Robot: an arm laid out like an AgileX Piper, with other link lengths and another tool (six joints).
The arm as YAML. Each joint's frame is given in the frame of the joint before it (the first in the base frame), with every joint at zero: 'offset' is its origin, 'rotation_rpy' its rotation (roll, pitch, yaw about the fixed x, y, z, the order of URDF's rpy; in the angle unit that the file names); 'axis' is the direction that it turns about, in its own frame. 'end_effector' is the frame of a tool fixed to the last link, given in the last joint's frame.
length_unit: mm
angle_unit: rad
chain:
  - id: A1
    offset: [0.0, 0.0, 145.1]
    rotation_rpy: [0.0, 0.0, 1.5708]
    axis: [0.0, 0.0, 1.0]
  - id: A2
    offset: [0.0, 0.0, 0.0]
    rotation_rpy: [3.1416, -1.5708, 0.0]
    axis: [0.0, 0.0, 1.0]
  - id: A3
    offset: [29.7, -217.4, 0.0]
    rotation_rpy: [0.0, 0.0, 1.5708]
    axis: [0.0, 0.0, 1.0]
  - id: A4
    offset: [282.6, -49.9, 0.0]
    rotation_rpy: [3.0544, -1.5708, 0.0]
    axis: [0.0, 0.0, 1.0]
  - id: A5
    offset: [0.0, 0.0, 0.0]
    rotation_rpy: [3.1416, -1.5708, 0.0]
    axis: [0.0, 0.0, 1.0]
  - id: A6
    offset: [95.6, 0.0, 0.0]
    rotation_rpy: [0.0, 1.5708, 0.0]
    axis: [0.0, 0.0, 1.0]
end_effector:
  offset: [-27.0, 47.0, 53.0]
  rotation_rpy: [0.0, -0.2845, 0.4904]
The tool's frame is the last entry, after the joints.
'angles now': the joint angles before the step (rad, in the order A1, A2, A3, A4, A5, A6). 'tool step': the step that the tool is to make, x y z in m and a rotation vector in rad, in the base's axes. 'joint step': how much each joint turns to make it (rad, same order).
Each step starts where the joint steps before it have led.
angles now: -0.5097 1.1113 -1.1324 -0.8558 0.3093 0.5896
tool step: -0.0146 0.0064 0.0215 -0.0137 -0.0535 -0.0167
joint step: -0.0001 -0.0696 -0.0001 0.0119 0.0246 -0.0003
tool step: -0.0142 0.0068 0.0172 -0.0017 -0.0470 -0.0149
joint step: -0.0001 -0.0625 -0.0002 0.0251 0.0280 -0.0076
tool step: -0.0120 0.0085 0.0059 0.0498 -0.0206 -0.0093
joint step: 0.0001 -0.0481 0.0004 0.1003 0.0549 -0.0551
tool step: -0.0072 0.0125 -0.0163 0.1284 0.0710 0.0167
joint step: -0.0002 -0.0145 -0.0020 0.2248 0.1200 -0.1636
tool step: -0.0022 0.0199 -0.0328 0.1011 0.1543 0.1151
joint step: 0.0001 0.0019 0.0307 0.2746 0.1056 -0.2751
